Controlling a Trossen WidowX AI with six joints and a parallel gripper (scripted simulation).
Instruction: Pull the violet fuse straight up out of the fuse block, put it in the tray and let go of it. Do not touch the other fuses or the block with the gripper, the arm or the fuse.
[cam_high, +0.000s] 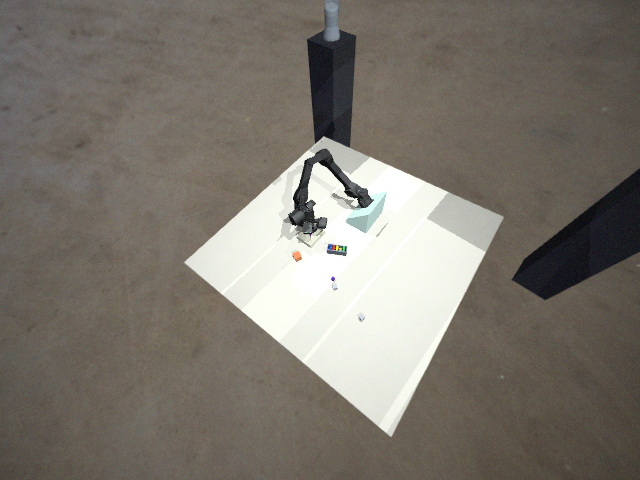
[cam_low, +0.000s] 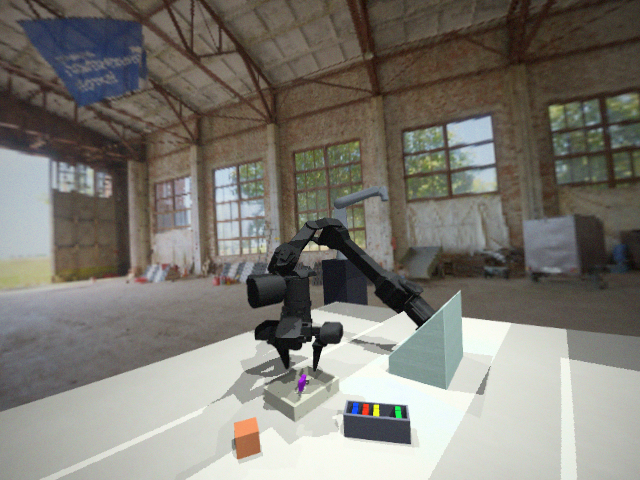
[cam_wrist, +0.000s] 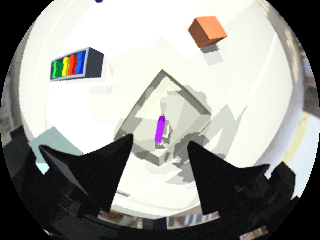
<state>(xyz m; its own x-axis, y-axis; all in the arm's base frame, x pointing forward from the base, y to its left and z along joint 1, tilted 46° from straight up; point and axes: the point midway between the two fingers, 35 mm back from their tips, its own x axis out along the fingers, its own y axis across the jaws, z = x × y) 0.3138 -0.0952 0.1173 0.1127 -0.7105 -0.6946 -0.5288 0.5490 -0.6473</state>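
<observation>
Now: gripper tip 4 cm above the violet fuse and 1 cm to the right of it. The rest, counted from my gripper tip: pale tray 6 cm below.
</observation>
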